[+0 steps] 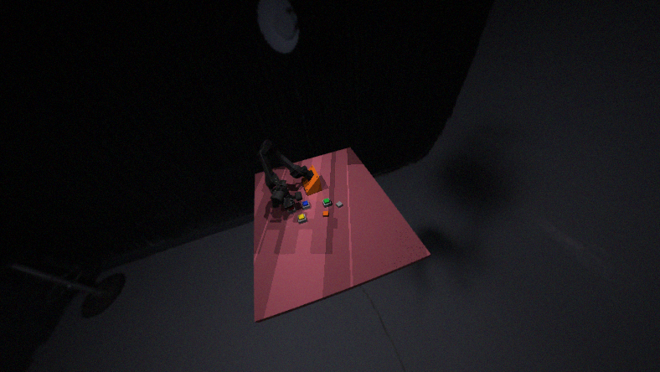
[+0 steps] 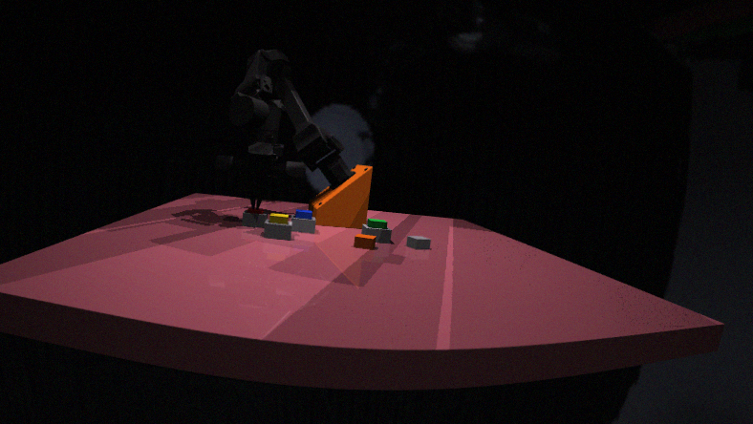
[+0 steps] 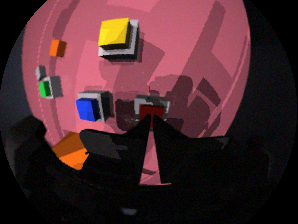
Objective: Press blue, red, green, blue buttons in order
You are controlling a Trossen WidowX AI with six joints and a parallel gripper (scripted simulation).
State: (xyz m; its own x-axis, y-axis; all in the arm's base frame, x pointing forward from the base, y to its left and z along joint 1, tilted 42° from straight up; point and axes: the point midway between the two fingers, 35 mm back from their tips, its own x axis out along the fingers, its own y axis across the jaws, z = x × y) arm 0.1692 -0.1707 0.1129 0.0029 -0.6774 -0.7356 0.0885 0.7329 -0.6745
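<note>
Now: gripper tip 10 mm above the red button. From my gripper tip the other things lie so: blue button 10 mm ahead, 100 mm to the left; then yellow button 110 mm ahead, 50 mm to the left; then small orange block 140 mm ahead, 190 mm to the left, 20 mm below.
</note>
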